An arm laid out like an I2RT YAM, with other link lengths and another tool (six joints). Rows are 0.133 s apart.
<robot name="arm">
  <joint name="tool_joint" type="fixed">
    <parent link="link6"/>
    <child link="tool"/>
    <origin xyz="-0.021 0.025 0.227" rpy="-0.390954 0 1.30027"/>
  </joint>
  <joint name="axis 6" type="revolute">
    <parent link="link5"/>
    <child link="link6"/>
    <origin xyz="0.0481 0 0.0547" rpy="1.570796 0 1.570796"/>
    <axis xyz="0 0 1"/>
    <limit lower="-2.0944" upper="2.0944"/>
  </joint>
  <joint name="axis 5" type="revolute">
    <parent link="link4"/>
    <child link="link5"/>
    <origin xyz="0.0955 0.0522 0.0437" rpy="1.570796 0 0"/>
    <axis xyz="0 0 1"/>
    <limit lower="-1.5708" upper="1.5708"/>
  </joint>
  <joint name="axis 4" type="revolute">
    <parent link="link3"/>
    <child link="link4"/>
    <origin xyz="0.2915 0.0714 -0.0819" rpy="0 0 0"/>
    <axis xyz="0 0 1"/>
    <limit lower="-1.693" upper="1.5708"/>
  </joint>
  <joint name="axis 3" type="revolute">
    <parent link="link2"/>
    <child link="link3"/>
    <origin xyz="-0.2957 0 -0.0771" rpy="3.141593 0 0"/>
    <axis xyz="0 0 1"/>
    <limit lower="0" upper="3.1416"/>
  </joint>
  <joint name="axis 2" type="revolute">
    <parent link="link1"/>
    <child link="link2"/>
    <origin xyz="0.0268 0.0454 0.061" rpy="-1.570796 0 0"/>
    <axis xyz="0 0 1"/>
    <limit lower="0" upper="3.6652"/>
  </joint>
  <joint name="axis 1" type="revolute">
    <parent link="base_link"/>
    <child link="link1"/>
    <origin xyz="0 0 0.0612" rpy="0 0 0"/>
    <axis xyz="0 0 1"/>
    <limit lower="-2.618" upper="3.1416"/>
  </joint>
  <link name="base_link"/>
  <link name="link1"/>
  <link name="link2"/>
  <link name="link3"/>
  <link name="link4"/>
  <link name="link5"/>
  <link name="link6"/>
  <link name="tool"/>
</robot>
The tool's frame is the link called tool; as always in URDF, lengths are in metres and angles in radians.
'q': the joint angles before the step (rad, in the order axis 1, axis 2, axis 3, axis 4, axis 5, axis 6). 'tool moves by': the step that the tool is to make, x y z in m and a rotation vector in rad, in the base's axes. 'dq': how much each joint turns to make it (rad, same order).
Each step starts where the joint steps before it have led.
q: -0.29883 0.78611 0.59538 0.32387 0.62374 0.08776
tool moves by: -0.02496 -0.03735 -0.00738 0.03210 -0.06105 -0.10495
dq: -0.08504 0.01824 -0.03503 0.06495 0.02678 0.05898
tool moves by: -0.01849 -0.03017 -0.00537 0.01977 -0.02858 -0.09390
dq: -0.05853 0.04417 -0.00208 0.04532 0.03927 0.03084
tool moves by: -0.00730 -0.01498 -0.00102 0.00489 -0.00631 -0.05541
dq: -0.01767 0.04140 0.01208 0.03148 0.03838 0.00214
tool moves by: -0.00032 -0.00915 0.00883 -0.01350 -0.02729 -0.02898
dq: -0.00805 0.04420 0.01398 0.06363 0.02068 -0.00440
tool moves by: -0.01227 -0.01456 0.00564 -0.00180 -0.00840 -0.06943
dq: -0.01479 0.03570 0.02434 0.02748 0.05410 -0.01118
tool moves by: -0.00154 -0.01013 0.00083 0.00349 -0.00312 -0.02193
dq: -0.01952 0.03116 0.01981 0.00829 0.00324 0.00577
